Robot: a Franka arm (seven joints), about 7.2 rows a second.
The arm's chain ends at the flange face. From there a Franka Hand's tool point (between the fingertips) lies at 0.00 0.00 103.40 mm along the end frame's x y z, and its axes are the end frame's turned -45 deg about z.
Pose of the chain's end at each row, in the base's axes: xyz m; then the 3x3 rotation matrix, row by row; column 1 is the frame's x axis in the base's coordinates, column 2 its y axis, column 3 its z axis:
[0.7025 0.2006 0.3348], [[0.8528 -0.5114 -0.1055], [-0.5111 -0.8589 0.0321], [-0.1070 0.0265 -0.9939]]
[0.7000 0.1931 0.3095], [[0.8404 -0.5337 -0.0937], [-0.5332 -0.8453 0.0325], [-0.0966 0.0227 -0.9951]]
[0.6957 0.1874 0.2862], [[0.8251 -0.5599 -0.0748], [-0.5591 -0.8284 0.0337], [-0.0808 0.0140 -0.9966]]
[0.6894 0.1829 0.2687], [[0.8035 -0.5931 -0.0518], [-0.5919 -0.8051 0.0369], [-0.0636 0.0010 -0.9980]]
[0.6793 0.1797 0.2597], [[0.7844 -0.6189 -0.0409], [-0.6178 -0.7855 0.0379], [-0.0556 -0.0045 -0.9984]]
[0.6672 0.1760 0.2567], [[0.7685 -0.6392 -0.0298], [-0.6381 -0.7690 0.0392], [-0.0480 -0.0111 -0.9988]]
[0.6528 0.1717 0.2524], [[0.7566 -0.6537 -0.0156], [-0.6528 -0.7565 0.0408], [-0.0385 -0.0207 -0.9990]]
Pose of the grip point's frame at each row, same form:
[0.6916 0.2039 0.2320], [[0.9646 0.2414 -0.1055], [0.2459 -0.9687 0.0321], [-0.0944 -0.0569 -0.9939]]
[0.6903 0.1965 0.2066], [[0.9716 0.2169 -0.0937], [0.2207 -0.9747 0.0325], [-0.0844 -0.0523 -0.9951]]
[0.6880 0.1909 0.1832], [[0.9793 0.1875 -0.0748], [0.1904 -0.9811 0.0337], [-0.0670 -0.0472 -0.9966]]
[0.6840 0.1867 0.1655], [[0.9875 0.1488 -0.0518], [0.1508 -0.9878 0.0369], [-0.0457 -0.0443 -0.9980]]
[0.6751 0.1836 0.1565], [[0.9923 0.1170 -0.0409], [0.1186 -0.9923 0.0379], [-0.0361 -0.0425 -0.9984]]
[0.6641 0.1801 0.1534], [[0.9954 0.0914 -0.0298], [0.0926 -0.9950 0.0392], [-0.0261 -0.0418 -0.9988]]
[0.6512 0.1759 0.1491], [[0.9972 0.0728 -0.0156], [0.0733 -0.9965 0.0408], [-0.0126 -0.0419 -0.9990]]

